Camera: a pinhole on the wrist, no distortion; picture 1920 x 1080 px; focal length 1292.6 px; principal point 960.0 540.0 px. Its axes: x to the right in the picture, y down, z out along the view. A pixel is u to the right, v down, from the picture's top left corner.
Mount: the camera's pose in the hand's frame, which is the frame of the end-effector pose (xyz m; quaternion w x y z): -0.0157 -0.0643 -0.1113 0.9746 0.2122 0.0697 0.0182
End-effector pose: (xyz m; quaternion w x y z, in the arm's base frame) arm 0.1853 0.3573 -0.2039 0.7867 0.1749 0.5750 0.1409
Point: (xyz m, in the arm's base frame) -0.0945 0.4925 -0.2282
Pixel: behind the camera
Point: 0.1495 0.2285 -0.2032
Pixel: 93 441
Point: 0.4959 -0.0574 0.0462
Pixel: 62 622
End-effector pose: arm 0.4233 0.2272 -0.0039 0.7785 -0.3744 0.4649 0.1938
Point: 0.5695 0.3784 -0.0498
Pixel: outside the picture
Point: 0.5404 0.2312 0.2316
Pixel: 83 592
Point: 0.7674 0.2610 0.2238
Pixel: 731 423
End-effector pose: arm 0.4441 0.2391 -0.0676 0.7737 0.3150 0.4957 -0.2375
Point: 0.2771 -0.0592 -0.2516
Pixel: outside the picture
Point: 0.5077 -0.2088 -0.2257
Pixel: 1309 431
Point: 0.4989 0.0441 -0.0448
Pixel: 903 991
